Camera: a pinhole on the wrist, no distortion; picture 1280 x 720 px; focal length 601.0 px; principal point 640.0 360.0 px. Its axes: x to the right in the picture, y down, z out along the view. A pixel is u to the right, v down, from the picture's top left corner.
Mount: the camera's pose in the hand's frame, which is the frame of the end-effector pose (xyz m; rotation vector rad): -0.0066 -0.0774 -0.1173 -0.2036 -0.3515 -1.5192
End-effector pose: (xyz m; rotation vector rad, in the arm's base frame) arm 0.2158 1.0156 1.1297 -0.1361 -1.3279 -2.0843
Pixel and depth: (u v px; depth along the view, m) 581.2 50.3 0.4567
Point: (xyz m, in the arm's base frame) 0.4350 1.3488 1.2280
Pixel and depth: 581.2 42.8 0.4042
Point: 0.4125 1.3040 1.2005
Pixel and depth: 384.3 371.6 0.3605
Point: 0.3133 1.1208 1.3419
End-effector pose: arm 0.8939 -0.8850 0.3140 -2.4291 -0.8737 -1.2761
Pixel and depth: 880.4 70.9 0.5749
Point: 0.9945 -0.7012 -0.2389
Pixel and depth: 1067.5 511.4 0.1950
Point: 0.8968 -0.7106 0.2602
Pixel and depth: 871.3 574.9 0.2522
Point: 0.9772 -0.7244 0.2665
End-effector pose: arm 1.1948 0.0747 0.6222 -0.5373 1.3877 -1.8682
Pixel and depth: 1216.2 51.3 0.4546
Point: 1.5755 0.0578 1.1116
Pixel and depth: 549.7 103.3 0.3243
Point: 1.4409 0.0999 0.6208
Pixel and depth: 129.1 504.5 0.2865
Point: 1.3035 -0.0301 0.4048
